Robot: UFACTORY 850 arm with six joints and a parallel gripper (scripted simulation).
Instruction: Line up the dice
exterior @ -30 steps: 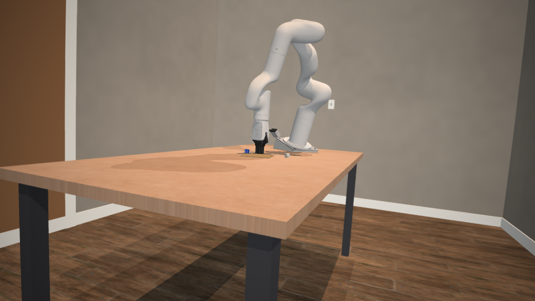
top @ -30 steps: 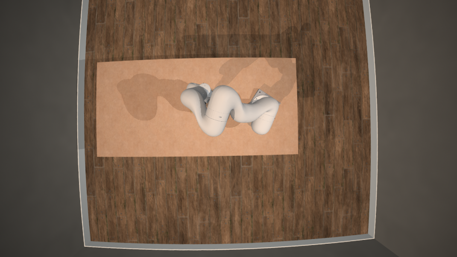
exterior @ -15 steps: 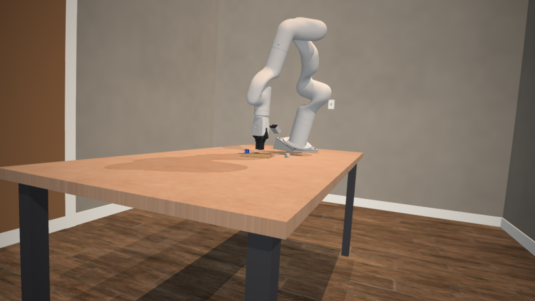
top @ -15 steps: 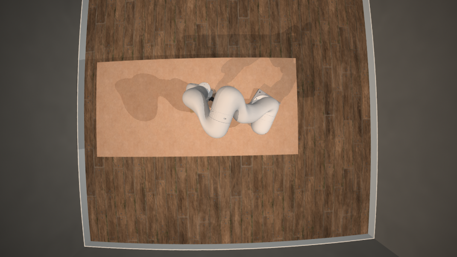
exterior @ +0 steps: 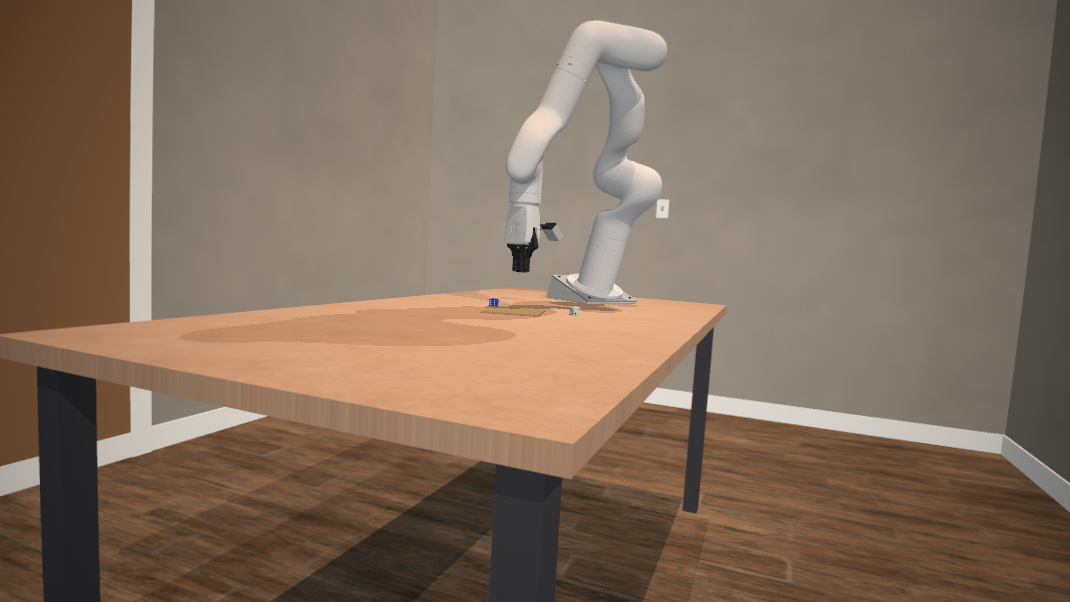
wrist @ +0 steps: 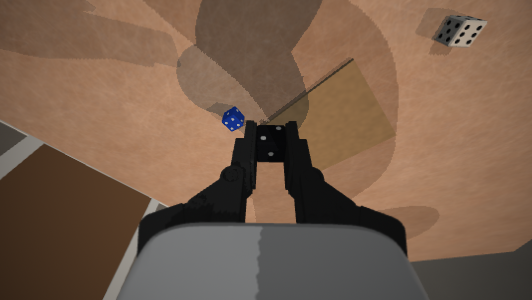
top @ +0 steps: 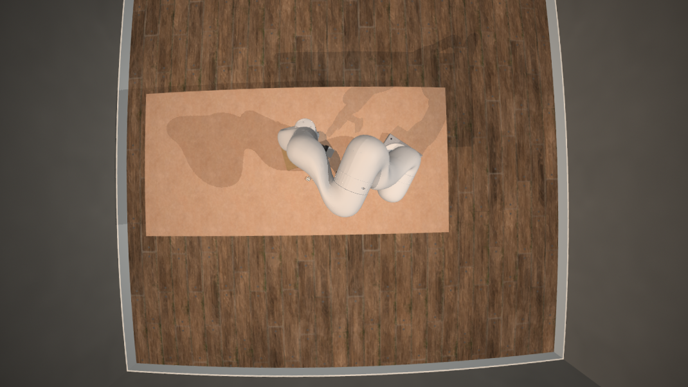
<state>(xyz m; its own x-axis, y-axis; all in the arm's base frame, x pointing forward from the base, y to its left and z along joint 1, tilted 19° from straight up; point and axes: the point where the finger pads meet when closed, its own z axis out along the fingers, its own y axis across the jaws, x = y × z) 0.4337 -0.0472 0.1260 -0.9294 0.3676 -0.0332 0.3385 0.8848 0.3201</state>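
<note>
Now: the mat 100 mm ahead of my hand, 50 mm to the left of it and 120 mm below it. Round my hand: black die (10 mm below); then blue die (30 mm ahead, 60 mm to the right, 110 mm below); then white die (10 mm ahead, 170 mm to the left, 110 mm below).
</note>
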